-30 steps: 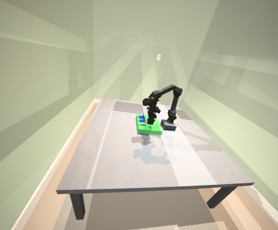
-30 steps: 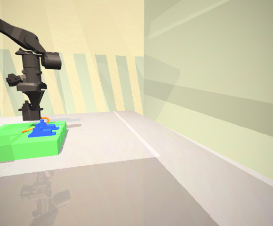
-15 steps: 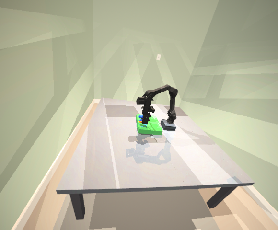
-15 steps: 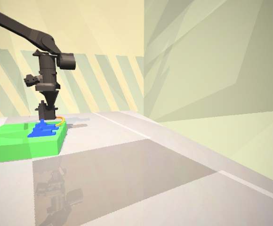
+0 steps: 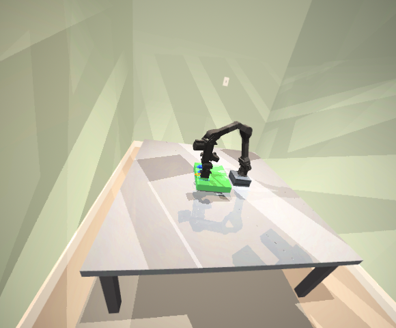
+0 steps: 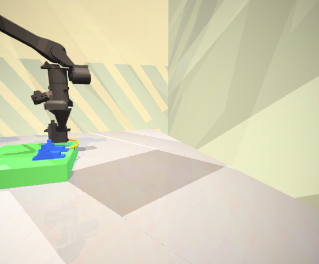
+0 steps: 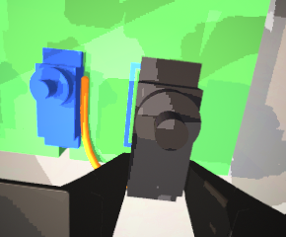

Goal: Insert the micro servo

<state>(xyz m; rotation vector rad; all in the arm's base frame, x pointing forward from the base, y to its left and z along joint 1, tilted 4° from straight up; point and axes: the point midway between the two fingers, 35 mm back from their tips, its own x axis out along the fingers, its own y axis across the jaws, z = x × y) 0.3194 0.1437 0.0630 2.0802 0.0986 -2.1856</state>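
The green deck lies 110 mm behind my gripper tip, 90 mm to the right of it and 90 mm below it.
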